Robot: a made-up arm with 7 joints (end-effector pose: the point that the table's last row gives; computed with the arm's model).
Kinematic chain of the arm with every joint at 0, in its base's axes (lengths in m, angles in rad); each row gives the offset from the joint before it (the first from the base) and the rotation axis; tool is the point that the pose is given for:
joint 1: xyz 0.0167 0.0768 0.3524 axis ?
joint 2: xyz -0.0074 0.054 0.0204 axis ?
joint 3: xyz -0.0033 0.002 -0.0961 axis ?
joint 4: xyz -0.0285 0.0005 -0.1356 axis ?
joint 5: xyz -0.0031 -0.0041 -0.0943 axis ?
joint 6: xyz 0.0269 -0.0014 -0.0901 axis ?
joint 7: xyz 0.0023 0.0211 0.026 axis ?
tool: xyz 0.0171 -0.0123 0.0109
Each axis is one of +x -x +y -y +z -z.
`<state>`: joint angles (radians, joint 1 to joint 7).
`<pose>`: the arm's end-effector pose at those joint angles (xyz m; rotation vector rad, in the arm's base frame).
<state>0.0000 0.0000 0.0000 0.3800 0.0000 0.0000 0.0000</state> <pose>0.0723 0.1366 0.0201 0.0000 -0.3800 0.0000</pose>
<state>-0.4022 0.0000 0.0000 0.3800 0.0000 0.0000 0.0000</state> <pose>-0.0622 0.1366 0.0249 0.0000 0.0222 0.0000</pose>
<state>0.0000 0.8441 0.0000 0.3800 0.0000 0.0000 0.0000</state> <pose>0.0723 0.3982 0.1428 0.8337 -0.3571 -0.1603</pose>
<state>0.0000 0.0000 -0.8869 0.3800 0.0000 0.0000 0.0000</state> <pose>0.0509 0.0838 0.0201 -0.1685 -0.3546 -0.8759</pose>
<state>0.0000 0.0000 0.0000 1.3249 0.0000 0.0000 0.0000</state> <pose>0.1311 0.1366 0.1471 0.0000 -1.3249 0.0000</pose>
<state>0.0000 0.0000 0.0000 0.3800 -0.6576 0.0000 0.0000</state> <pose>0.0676 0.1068 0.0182 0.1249 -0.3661 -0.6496</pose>
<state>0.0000 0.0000 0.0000 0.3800 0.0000 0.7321 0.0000</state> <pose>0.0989 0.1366 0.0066 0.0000 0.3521 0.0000</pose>
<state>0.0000 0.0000 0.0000 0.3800 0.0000 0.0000 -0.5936</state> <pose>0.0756 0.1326 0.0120 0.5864 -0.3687 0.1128</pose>
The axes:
joint 1: -y
joint 2: +x
joint 3: +z
joint 4: -y
joint 5: +z
joint 6: +y
joint 7: -x

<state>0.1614 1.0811 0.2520 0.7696 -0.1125 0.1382 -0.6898</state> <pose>0.1363 0.4204 0.2653 1.8449 -0.8508 0.1699</pose>
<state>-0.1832 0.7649 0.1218 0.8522 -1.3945 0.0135 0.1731</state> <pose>0.0582 0.3252 0.1086 0.9925 0.0853 -1.5112</pose>
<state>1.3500 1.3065 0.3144 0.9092 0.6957 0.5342 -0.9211</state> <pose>0.0273 0.4496 0.4568 0.8798 -1.5396 1.9178</pose>
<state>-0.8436 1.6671 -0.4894 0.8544 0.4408 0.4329 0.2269</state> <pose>0.1071 0.4306 0.2842 0.8426 0.6516 -0.7814</pose>
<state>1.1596 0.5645 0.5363 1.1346 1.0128 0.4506 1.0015</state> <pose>0.1873 0.3809 0.3414 -1.1461 -2.5280 -0.3320</pose>
